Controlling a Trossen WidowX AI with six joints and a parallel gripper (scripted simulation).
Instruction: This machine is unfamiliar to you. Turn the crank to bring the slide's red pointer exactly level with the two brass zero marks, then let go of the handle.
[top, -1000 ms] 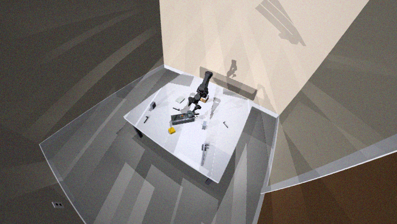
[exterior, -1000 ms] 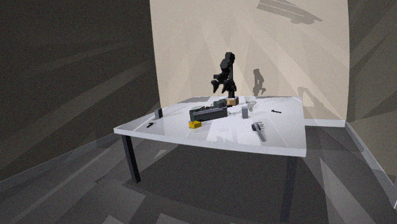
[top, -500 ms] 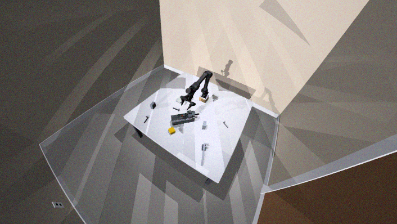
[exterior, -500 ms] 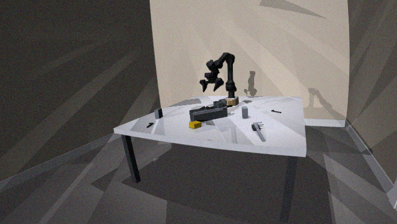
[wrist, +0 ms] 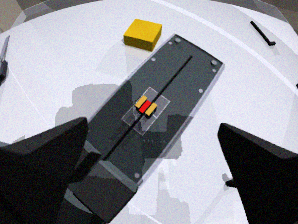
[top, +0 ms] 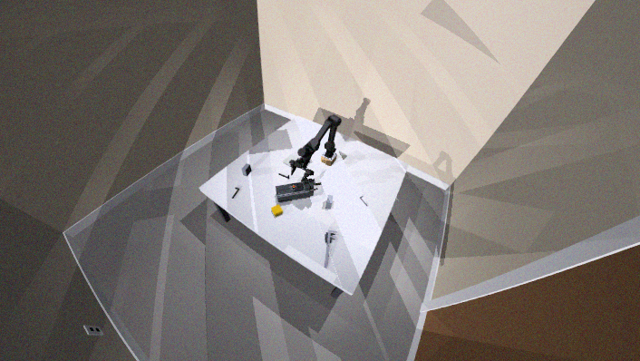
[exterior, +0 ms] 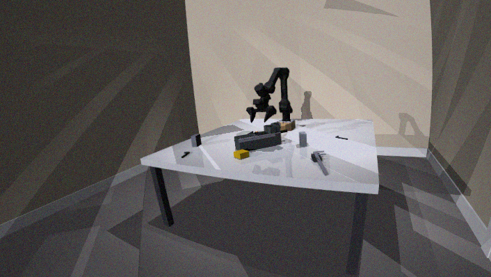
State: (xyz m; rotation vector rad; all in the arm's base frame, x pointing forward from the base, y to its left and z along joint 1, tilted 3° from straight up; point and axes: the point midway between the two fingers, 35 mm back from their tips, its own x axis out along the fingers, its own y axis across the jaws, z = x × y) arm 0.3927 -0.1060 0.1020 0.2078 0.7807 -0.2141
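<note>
Now: the dark crank handle 80 mm behind my gripper tip, 140 mm to the left of it and 80 mm below it. Also, from my gripper tip: yellow block: 220 mm ahead, 40 mm to the right, 120 mm below; then red pointer: 30 mm ahead, 60 mm below.
</note>
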